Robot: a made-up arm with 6 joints. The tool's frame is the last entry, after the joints.
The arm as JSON. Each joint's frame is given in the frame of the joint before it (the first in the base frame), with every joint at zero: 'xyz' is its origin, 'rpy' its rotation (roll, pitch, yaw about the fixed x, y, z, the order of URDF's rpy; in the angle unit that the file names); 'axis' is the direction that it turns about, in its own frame. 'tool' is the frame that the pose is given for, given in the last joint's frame.
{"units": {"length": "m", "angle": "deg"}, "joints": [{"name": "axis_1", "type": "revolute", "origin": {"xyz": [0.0, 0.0, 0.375], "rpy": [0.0, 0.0, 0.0]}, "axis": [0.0, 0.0, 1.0]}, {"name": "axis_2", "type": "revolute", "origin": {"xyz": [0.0, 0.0, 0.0], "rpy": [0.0, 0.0, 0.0]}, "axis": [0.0, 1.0, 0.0]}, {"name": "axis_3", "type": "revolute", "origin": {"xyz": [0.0, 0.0, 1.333], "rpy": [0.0, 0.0, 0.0]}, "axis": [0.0, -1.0, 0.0]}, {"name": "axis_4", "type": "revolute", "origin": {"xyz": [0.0, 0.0, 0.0], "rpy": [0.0, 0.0, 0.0]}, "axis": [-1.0, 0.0, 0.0]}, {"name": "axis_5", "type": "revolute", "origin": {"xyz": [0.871, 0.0, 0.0], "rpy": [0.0, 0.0, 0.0]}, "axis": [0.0, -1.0, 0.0]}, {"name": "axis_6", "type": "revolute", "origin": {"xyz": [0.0, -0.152, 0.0], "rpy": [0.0, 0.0, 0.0]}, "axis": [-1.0, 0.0, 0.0]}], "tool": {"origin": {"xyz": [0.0, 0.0, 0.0], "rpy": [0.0, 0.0, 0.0]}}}
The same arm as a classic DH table. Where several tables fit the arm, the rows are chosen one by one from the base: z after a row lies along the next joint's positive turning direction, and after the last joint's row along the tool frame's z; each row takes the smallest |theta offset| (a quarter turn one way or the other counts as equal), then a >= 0, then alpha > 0; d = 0 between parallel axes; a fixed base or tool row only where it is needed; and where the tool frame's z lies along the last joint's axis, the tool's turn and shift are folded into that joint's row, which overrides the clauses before.
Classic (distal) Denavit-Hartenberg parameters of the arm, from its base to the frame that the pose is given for. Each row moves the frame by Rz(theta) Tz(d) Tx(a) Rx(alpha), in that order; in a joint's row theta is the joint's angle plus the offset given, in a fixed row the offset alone. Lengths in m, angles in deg.
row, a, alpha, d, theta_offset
axis_1, 0, -90, 0.375, 0
axis_2, 1.333, 180, 0, -90
axis_3, 0, -90, 0, 0
axis_4, 0, 90, -0.871, 0
axis_5, 0, -90, 0.152, 0
axis_6, 0, 90, 0, 90
tool (fixed), 0, 0, 0, -90

